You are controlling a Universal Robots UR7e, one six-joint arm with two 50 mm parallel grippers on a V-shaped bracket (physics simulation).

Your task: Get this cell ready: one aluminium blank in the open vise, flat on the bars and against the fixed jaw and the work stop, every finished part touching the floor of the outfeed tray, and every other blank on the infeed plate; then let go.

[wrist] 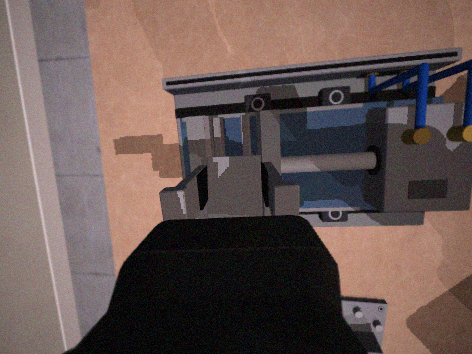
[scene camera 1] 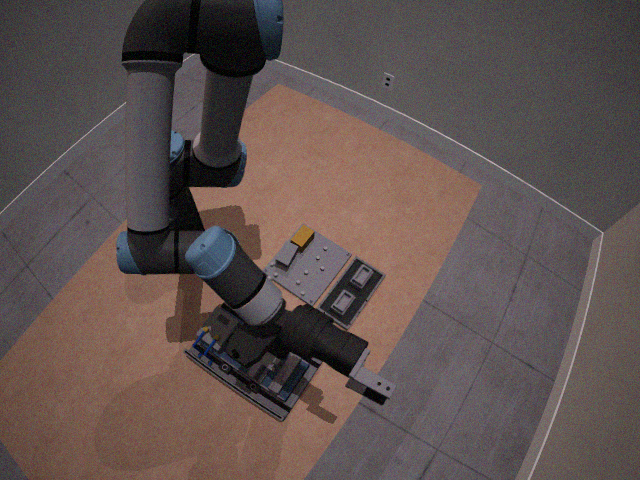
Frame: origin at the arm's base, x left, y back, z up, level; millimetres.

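Where they show: hand, its tool point: [wrist: 234, 183] [scene camera 1: 270, 359].
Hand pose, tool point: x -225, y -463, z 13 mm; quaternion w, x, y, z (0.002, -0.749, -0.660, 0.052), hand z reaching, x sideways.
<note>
Things, the pixels of their top centre, and the offset from my tool point. "spot": a spot on its surface instead.
- grey aluminium blank, centre of its top: [wrist: 233, 208] [scene camera 1: 274, 353] dx +15, dy -3, dz +6 mm
- open vise, centre of its top: [wrist: 312, 160] [scene camera 1: 247, 351] dx -1, dy +63, dz -50 mm
- grey blank, centre of its top: [scene camera 1: 286, 250] dx +290, dy +112, dz -92 mm
- orange-yellow blank, centre of its top: [scene camera 1: 302, 235] dx +356, dy +97, dz -105 mm
- outfeed tray, a spot on its surface: [scene camera 1: 376, 285] spot: dx +320, dy -142, dz -137 mm
My gripper [wrist: 234, 187] is shut on a grey aluminium blank [wrist: 235, 182] in the wrist view; its fingertips are not clear in the scene view. The blank appears over the near part of the open vise [scene camera 1: 296, 379] [wrist: 325, 130]; its height above the bars [wrist: 245, 135] is unclear. The moving jaw [wrist: 270, 132] is right of them. The work stop is hidden. Another grey blank [scene camera 1: 286, 255] and an orange-yellow blank [scene camera 1: 303, 236] lie on the infeed plate [scene camera 1: 336, 256] [wrist: 378, 307]. Two finished parts with pockets [scene camera 1: 368, 276] [scene camera 1: 349, 301] lie in the outfeed tray [scene camera 1: 376, 285].
Blue hoses with brass fittings [scene camera 1: 199, 338] [wrist: 421, 100] rise over the vise's closed end. Black clamps [wrist: 334, 96] stand along the vise edge. A grey bracket-like end with a dark underside [scene camera 1: 373, 380] juts out right of the wrist. Small pegs [scene camera 1: 306, 272] stand on the infeed plate.
</note>
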